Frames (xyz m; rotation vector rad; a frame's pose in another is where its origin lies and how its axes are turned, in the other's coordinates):
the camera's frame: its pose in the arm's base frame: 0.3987 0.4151 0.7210 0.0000 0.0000 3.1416
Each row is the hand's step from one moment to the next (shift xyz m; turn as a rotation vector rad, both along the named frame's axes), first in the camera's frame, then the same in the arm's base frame.
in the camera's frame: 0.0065 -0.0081 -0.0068 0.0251 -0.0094 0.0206
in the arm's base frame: -0.0065 0.0081 -0.0068 -0.0251 0.0094 0.0206
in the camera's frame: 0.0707 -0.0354 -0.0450 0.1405 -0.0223 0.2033
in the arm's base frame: -0.0707 0.0354 -0.0450 -0.1405 0.0223 0.2033
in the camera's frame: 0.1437 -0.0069 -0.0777 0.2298 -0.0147 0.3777
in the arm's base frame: -0.1437 0.0069 -0.0777 -0.2298 0.0147 0.3777
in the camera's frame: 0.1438 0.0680 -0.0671 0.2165 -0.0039 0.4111
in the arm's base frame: -0.1438 -0.0680 -0.0671 -0.2165 0.0039 0.4111
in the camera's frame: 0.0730 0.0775 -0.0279 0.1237 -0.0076 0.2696
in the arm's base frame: -0.0730 -0.0775 -0.0279 -0.1237 0.0076 0.2696
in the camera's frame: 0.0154 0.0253 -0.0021 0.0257 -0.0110 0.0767
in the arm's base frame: -0.0154 -0.0253 -0.0021 -0.0257 0.0110 0.0767
